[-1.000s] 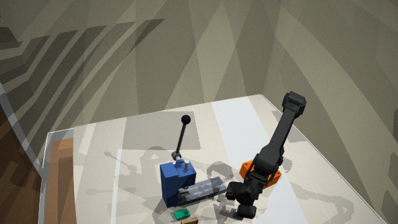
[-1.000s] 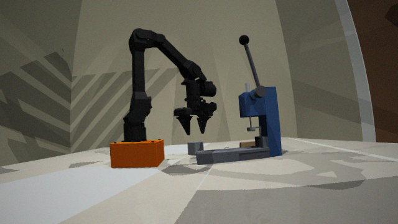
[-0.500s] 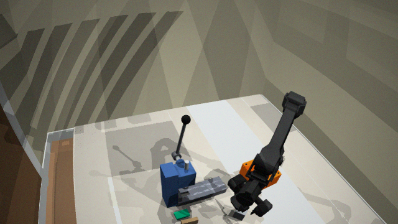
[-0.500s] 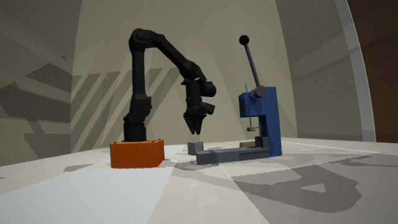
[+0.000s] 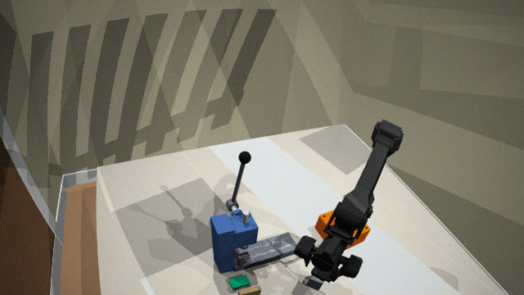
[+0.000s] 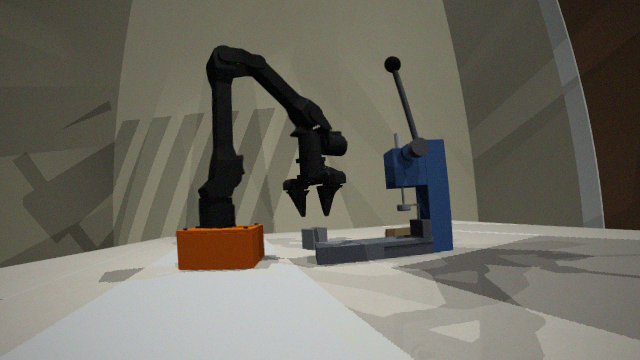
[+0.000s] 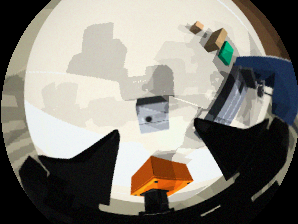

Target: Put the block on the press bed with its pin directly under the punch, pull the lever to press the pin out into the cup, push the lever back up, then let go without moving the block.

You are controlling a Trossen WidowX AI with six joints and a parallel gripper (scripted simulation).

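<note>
The round pin is 70 mm below my gripper tip and 10 mm behind it. Also, from my gripper tip: punch: 190 mm ahead, 140 mm to the right, 70 mm above; then green tile: 220 mm ahead, 70 mm below, 60 mm to the right; then tan piece: 200 mm ahead, 60 mm below, 10 mm to the right.
</note>
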